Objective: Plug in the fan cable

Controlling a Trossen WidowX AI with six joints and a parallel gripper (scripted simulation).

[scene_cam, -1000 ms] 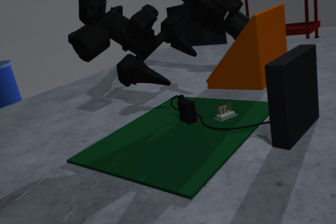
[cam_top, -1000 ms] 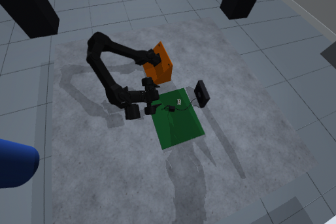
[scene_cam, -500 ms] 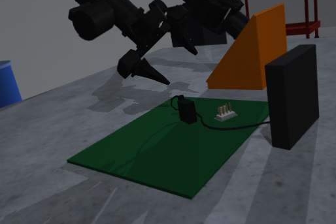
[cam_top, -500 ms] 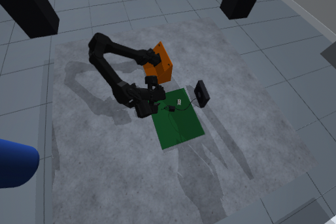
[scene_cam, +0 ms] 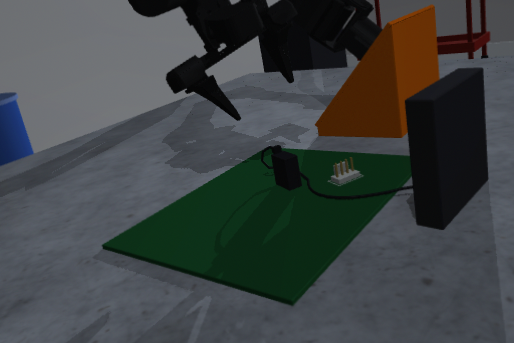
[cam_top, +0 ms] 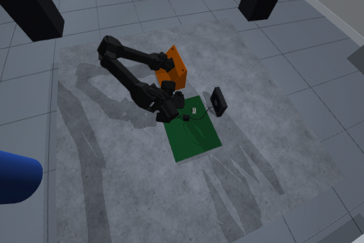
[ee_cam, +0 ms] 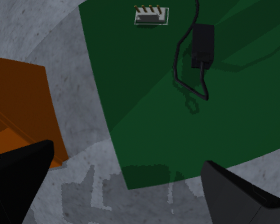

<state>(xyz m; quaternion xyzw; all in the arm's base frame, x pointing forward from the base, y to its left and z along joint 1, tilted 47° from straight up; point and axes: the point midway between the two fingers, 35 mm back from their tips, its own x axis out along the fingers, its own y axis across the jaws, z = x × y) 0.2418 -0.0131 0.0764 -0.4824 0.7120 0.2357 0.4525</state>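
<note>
Now: gripper tip 60 mm short of the black fan plug, 70 mm to the right of it and 70 mm above it. Also, from my gripper tip: black fan 30 mm ahead, 240 mm to the left, 30 mm below; green board 100 mm ahead, 70 mm to the left, 110 mm below; white four-pin fan header 30 mm ahead, 120 mm to the left, 90 mm below.
</note>
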